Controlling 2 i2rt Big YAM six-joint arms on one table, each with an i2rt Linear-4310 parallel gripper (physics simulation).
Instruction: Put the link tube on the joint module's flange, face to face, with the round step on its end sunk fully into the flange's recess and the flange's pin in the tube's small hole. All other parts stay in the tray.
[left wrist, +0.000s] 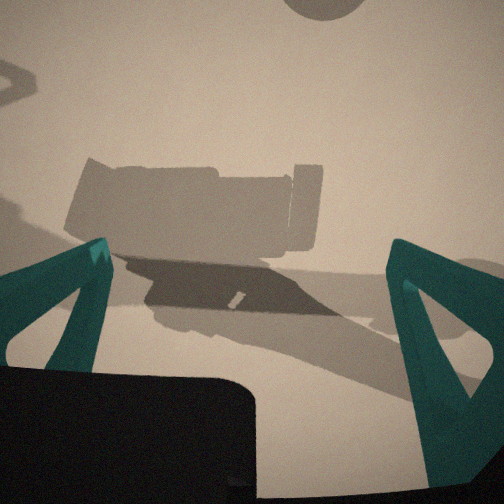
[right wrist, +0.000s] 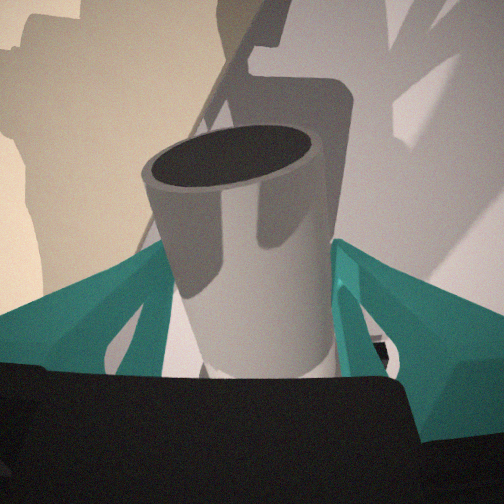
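Note:
In the right wrist view, my right gripper (right wrist: 252, 250) is shut on the link tube (right wrist: 240, 200), a grey cylinder. Its open dark end points away from the camera. Its near end is lighter grey and is hidden behind the gripper body, so I cannot see the round step or the small hole. In the left wrist view, my left gripper (left wrist: 250, 255) is open and empty above the beige table. Only blocky shadows (left wrist: 195, 215) lie between and beyond its fingers. The joint module is not in either view.
A pale grey surface (right wrist: 425, 150), crossed by shadows, lies behind the tube to the right, with beige table (right wrist: 75, 125) to the left. A grey round shape (left wrist: 324, 7) shows at the top edge of the left wrist view.

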